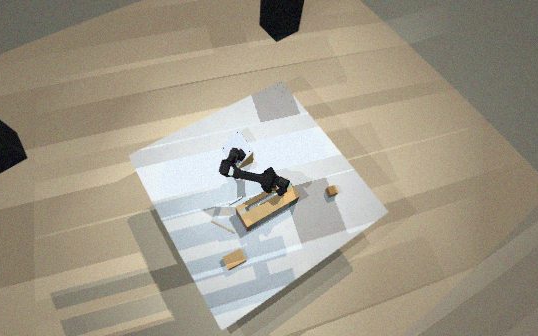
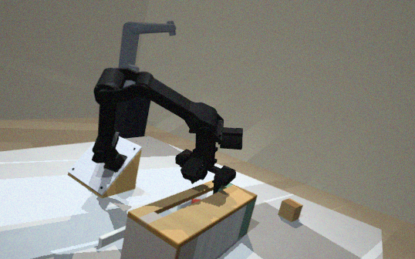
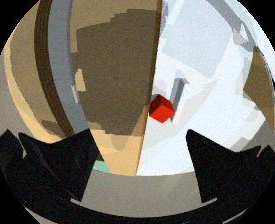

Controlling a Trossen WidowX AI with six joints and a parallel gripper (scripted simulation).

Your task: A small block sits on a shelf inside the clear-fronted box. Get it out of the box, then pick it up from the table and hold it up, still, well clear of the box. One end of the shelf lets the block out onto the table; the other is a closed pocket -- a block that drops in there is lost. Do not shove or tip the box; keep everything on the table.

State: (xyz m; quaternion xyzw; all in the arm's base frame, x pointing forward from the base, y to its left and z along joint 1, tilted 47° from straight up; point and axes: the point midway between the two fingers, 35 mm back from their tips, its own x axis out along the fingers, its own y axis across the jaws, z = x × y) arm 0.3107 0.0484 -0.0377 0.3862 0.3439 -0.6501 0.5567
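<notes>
My gripper tip is now 3 cm past the red block, 4 cm to the right of it and 9 cm above it. Also, from my gripper tip: tan cube: 24 cm ahead, 29 cm to the left, 7 cm below; box: 3 cm ahead, 12 cm to the right, 4 cm below; thin stick: 1 cm ahead, 43 cm to the right, 10 cm below.
</notes>
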